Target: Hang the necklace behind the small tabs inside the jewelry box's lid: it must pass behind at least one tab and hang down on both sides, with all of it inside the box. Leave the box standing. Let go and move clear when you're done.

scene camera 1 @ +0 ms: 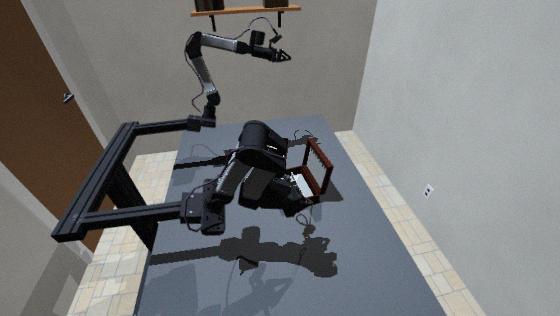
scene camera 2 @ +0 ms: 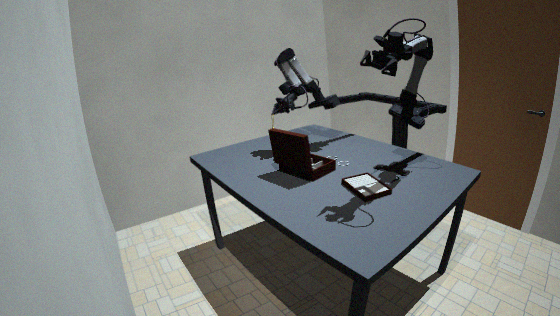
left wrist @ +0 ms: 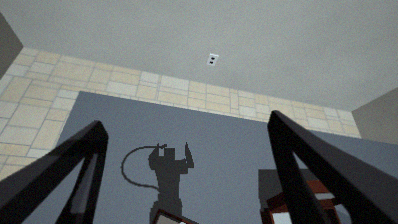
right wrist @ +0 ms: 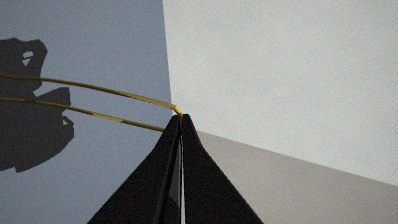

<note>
In view: the left gripper (left wrist: pixel 187 122), the right gripper (right wrist: pixel 182 122) and a jewelry box (scene camera 2: pixel 291 150).
The right wrist view misses the jewelry box: it is out of frame.
</note>
